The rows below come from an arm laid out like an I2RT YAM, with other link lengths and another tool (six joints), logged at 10 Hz.
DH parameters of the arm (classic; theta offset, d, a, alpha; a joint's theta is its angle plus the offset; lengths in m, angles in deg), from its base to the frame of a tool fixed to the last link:
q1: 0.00 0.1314 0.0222 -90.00
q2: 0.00 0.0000 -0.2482 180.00
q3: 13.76 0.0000 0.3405 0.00
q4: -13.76 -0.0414 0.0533 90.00
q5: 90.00 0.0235 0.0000 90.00
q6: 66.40 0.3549 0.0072 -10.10
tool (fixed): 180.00 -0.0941 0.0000 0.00
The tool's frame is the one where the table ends.
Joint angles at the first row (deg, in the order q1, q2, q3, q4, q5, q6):
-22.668, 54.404, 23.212, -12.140, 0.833, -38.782
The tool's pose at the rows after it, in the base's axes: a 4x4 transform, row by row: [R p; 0 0 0 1], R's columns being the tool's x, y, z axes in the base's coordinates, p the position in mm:
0.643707, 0.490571, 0.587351, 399.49; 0.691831, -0.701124, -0.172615, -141.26; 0.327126, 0.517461, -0.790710, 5.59; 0, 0, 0, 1
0.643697, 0.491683, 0.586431, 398.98; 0.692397, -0.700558, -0.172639, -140.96; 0.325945, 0.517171, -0.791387, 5.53; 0, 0, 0, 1
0.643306, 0.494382, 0.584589, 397.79; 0.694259, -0.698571, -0.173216, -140.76; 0.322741, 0.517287, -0.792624, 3.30; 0, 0, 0, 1
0.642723, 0.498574, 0.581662, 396.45; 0.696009, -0.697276, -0.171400, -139.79; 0.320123, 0.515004, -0.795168, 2.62; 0, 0, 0, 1
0.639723, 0.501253, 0.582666, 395.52; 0.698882, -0.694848, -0.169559, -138.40; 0.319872, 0.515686, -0.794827, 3.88; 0, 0, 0, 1
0.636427, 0.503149, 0.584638, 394.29; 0.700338, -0.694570, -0.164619, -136.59; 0.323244, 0.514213, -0.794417, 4.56; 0, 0, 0, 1
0.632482, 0.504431, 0.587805, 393.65; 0.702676, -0.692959, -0.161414, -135.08; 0.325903, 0.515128, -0.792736, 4.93; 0, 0, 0, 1
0.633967, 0.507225, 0.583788, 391.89; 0.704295, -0.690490, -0.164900, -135.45; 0.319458, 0.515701, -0.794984, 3.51; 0, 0, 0, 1
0.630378, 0.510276, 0.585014, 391.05; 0.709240, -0.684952, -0.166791, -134.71; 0.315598, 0.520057, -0.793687, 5.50; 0, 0, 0, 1
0.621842, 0.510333, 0.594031, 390.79; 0.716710, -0.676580, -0.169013, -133.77; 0.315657, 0.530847, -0.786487, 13.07; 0, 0, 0, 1
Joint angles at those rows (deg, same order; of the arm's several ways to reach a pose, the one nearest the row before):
-22.676, 54.376, 23.216, -12.294, 0.811, -38.850
-22.645, 54.232, 23.161, -12.441, 0.845, -38.893
-22.677, 54.141, 22.775, -12.240, 0.863, -39.111
-22.658, 53.849, 22.646, -12.633, 0.818, -39.271
-22.607, 53.136, 22.453, -13.116, 0.705, -39.420
-22.664, 52.309, 22.127, -13.603, 0.353, -39.463
-22.674, 51.637, 21.743, -13.745, 0.090, -39.549
-22.674, 51.420, 21.477, -13.865, 0.326, -39.814
-22.590, 50.620, 21.286, -14.312, 0.395, -40.166
-22.603, 48.770, 21.169, -15.338, 0.228, -40.646

